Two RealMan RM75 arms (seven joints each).
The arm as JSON. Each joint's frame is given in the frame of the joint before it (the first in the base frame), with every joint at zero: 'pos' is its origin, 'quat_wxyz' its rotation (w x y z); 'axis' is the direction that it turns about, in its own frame. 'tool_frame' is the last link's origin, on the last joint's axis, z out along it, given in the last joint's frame.
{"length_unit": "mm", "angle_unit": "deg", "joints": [
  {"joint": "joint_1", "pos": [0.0, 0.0, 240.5], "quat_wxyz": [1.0, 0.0, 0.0, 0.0], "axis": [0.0, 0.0, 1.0]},
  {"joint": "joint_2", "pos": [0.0, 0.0, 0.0], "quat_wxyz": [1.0, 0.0, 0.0, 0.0], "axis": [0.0, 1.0, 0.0]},
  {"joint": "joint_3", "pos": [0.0, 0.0, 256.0], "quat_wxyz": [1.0, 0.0, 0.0, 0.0], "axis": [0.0, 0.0, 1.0]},
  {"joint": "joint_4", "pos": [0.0, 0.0, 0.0], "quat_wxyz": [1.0, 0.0, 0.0, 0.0], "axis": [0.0, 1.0, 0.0]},
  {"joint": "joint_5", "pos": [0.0, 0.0, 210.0], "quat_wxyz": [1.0, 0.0, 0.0, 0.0], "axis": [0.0, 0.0, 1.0]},
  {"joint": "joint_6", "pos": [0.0, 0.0, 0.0], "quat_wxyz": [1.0, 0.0, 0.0, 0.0], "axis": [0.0, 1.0, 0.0]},
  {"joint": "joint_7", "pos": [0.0, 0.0, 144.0], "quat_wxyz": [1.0, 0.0, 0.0, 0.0], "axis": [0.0, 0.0, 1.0]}
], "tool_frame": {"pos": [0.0, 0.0, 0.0], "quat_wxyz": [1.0, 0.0, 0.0, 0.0]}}
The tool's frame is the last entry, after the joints.
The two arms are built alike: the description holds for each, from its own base.
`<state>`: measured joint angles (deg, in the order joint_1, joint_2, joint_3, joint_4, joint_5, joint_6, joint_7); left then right.
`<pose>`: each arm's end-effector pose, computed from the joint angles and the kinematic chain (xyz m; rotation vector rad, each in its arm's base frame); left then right.
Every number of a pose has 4 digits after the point. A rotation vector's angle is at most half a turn.
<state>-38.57 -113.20 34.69 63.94 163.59 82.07 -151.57 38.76 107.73 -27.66 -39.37 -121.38 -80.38 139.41</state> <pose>-0.3023 0.3900 0.1410 -1.8162 -1.5514 0.0932 0.2715 0.4100 0.1166 -2.0155 1.7045 0.8330</pose>
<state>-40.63 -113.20 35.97 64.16 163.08 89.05 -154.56 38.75 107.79 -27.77 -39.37 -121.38 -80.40 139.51</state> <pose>-0.2818 0.3879 0.1293 -1.8859 -1.6400 0.1226 0.2713 0.4098 0.1158 -2.0164 1.7076 0.8319</pose>
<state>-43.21 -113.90 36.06 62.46 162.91 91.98 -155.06 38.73 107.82 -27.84 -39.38 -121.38 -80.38 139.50</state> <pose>-0.2649 0.3912 0.1136 -1.9613 -1.6783 0.1379 0.2713 0.4097 0.1155 -2.0171 1.7078 0.8306</pose>
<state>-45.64 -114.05 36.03 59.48 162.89 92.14 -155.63 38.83 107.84 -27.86 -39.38 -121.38 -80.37 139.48</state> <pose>-0.2536 0.3979 0.1014 -2.0041 -1.7002 0.1423 0.2706 0.4102 0.1153 -2.0193 1.7061 0.8308</pose>
